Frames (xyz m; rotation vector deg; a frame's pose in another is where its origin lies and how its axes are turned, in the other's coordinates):
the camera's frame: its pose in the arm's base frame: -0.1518 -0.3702 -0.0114 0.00 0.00 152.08
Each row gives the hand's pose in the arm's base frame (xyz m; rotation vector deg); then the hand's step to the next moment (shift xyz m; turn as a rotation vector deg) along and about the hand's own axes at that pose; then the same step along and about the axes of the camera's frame.
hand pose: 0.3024 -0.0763 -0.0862 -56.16 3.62 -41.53
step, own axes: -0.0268 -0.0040 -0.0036 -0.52 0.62 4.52
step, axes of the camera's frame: 0.0266 0.0009 -0.0061 0.41 -4.12 1.98
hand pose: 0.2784 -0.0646 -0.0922 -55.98 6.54 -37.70
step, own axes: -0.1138 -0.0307 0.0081 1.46 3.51 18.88
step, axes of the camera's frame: 0.1179 -0.0036 0.0068 -2.03 -17.28 8.25
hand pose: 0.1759 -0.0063 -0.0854 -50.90 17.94 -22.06
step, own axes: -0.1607 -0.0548 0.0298 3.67 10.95 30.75
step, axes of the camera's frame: 0.1531 0.0116 0.0783 -4.08 -31.29 9.12
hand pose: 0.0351 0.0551 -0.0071 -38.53 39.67 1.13
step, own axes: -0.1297 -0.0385 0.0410 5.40 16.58 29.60
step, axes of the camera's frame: 0.0691 0.0150 0.1224 -1.91 -34.04 4.24
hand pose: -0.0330 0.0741 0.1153 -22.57 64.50 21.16
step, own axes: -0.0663 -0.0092 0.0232 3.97 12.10 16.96
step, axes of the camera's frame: 0.0013 0.0036 0.0707 0.79 -21.15 1.32
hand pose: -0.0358 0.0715 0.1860 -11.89 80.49 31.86
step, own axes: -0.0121 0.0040 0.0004 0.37 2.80 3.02
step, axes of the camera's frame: 0.0024 0.0005 0.0125 0.66 -4.03 0.68
